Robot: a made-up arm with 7 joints.
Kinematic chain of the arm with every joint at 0, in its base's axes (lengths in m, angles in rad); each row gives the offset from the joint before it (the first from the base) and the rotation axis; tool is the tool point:
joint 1: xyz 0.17 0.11 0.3 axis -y
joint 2: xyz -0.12 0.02 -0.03 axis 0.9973 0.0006 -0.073
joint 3: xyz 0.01 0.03 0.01 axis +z
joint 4: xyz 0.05 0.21 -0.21 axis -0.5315 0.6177 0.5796
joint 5: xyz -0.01 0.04 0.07 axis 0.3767 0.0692 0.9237
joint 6: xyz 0.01 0.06 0 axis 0.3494 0.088 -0.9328
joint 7: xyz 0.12 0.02 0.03 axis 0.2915 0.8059 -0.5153
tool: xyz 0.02 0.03 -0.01
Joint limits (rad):
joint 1: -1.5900..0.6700
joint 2: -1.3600..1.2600
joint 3: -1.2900..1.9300
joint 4: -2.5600..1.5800
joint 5: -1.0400..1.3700
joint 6: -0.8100..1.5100
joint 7: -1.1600..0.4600
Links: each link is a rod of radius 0.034 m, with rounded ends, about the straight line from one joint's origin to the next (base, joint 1, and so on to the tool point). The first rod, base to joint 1, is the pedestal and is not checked.
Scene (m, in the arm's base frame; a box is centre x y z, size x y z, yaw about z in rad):
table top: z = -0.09
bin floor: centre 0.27 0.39 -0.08 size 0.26 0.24 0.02 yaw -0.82
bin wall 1: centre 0.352 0.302 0 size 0.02 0.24 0.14 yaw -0.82
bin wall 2: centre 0.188 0.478 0 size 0.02 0.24 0.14 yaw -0.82
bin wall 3: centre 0.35 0.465 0 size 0.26 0.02 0.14 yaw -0.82
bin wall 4: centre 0.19 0.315 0 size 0.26 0.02 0.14 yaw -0.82
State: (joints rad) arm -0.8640 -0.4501 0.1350 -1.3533 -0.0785 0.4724 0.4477
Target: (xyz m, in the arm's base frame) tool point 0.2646 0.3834 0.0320
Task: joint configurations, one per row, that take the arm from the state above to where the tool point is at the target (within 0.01 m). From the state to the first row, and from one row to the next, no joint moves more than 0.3 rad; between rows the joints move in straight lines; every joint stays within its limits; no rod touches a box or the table.
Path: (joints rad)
1: -0.6549 -0.1748 0.0072 -1.4135 -0.0407 0.5181 0.4508
2: -0.4459 0.1005 -0.1207 -1.4737 -0.0029 0.5638 0.4538
3: -0.2368 0.3758 -0.2485 -1.5338 0.0349 0.6095 0.4569
4: -0.0278 0.6511 -0.3764 -1.5940 0.0726 0.6553 0.4600
5: 0.2048 0.6570 -0.5493 -1.6871 -0.1002 0.9183 0.4600
6: 0.4374 0.6629 -0.7221 -1.7803 -0.2731 1.1812 0.4600
7: 0.6700 0.6688 -0.8950 -1.8734 -0.4459 1.4442 0.4600
8: 0.5945 0.3864 -0.6572 -2.0231 -0.6248 1.4081 0.4600
9: 0.5190 0.1039 -0.4193 -2.1728 -0.8036 1.3719 0.4600

